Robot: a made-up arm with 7 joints. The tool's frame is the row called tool. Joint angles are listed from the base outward.
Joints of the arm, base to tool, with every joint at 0 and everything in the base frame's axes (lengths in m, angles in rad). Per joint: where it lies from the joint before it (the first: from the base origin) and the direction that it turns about. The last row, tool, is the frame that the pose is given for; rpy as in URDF.
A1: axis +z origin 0 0 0.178
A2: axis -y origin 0 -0.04 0.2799
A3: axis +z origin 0 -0.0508 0.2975
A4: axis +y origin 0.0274 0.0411 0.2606
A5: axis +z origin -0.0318 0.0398 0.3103
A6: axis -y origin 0 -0.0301 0.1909
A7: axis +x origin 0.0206 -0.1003 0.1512
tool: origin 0 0 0 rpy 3.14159 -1.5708 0
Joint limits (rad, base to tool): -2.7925..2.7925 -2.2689..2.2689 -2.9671..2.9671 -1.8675..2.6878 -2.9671..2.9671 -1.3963..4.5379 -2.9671..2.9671
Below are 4 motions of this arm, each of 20 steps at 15 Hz.
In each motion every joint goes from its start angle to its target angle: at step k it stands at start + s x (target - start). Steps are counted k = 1, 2, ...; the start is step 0. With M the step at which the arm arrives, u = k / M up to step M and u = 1 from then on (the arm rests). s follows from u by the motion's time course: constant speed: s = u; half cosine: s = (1 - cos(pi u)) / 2; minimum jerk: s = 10 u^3 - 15 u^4 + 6 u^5.
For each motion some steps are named. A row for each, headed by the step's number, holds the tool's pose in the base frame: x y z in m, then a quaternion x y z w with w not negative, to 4 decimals.
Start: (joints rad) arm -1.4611 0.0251 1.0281 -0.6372 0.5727 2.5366 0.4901
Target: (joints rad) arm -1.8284 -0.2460 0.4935 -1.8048 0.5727 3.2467 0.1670
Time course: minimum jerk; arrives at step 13
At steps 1, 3, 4, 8, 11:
1: -0.3483 0.0366 1.2971 0.6367 -0.2758 -0.6531 0.3032
3: -0.3573 0.0511 1.2714 0.6729 -0.3101 -0.6166 0.2661
4: -0.3625 0.0688 1.2433 0.7067 -0.3490 -0.5711 0.2295
8: -0.3018 0.1715 1.0915 0.7683 -0.5735 -0.2413 0.1503
11: -0.2346 0.1973 1.0259 0.7204 -0.6544 -0.0913 0.2106

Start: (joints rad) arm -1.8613 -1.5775 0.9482 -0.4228 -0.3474 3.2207 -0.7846
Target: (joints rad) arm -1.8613 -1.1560 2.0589 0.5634 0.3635 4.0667 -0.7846
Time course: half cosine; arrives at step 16
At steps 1, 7, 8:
1: -0.4982 -0.7327 0.5313 -0.3237 -0.1467 0.0936 0.9300
7: -0.3363 -0.8488 0.5519 -0.5156 -0.4053 0.0989 0.7484
8: -0.2766 -0.8632 0.5902 -0.5445 -0.4685 0.0938 0.6894

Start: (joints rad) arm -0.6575 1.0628 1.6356 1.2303 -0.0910 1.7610 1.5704
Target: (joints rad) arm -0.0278 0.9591 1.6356 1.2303 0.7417 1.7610 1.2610
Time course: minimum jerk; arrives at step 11
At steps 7, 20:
7: -0.5540 0.4876 0.9734 -0.5283 -0.2679 -0.1984 0.7809
20: -0.5737 0.4052 0.9747 -0.5265 -0.2491 -0.0872 0.8082

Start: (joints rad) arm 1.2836 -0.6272 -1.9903 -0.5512 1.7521 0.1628 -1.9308
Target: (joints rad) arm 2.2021 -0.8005 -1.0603 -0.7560 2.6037 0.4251 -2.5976
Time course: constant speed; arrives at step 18
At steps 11, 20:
11: -0.4530 0.7246 1.2262 0.7359 -0.4635 -0.4556 0.1897
20: -0.6954 0.4257 1.2300 0.7580 -0.0672 -0.4037 0.5078

